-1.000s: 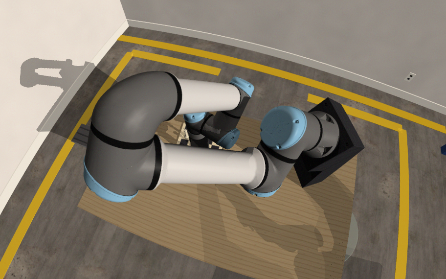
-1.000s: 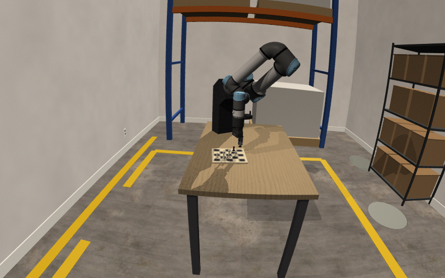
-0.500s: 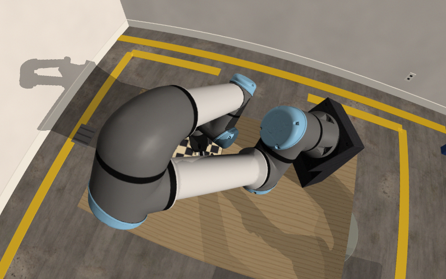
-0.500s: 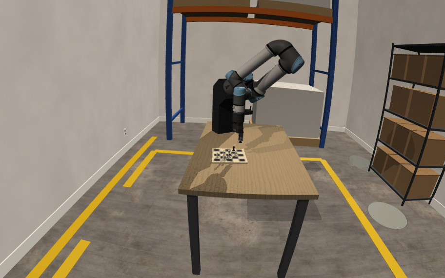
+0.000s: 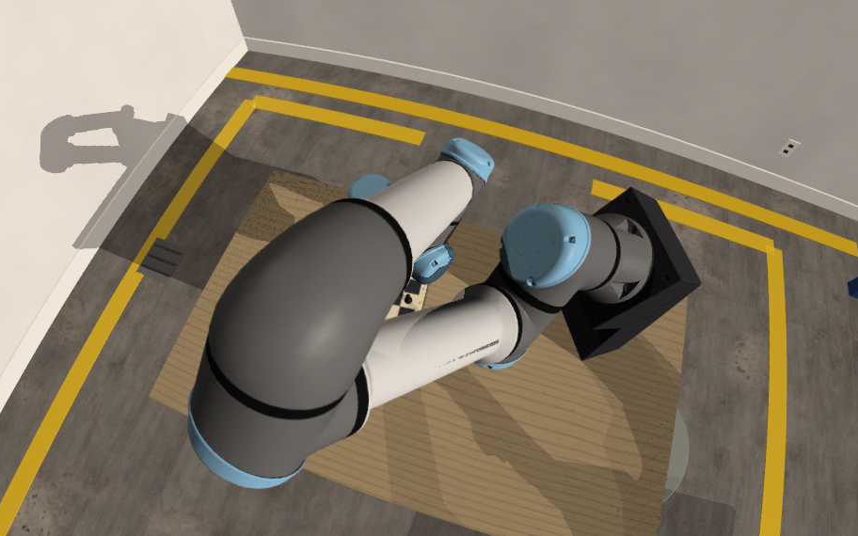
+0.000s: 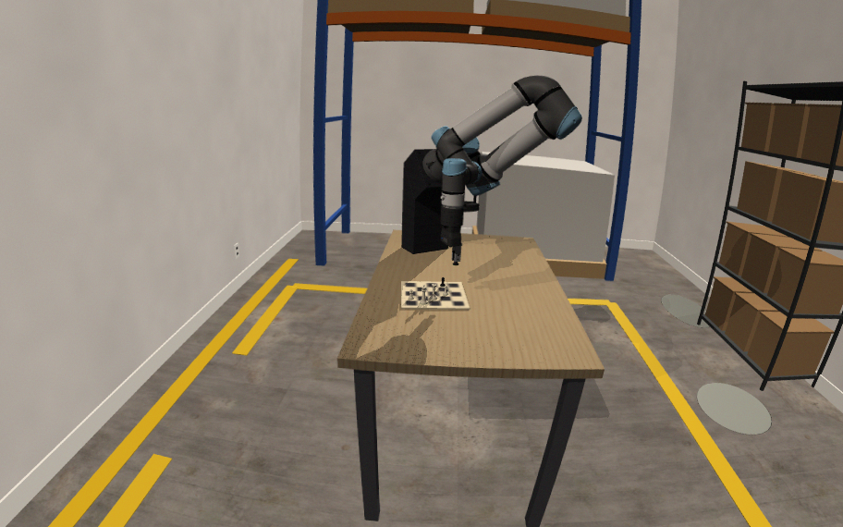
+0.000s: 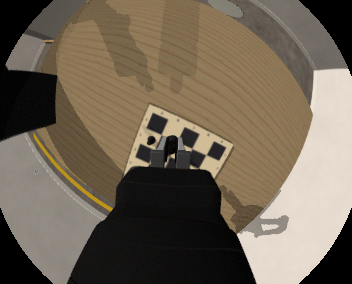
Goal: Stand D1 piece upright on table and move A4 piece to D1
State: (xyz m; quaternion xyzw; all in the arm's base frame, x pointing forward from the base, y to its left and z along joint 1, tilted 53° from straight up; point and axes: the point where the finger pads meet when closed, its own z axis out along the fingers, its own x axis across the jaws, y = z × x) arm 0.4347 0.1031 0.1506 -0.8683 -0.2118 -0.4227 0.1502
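Now: hand 13 cm above the chessboard, 6 cm to the left of it and 6 cm short of it.
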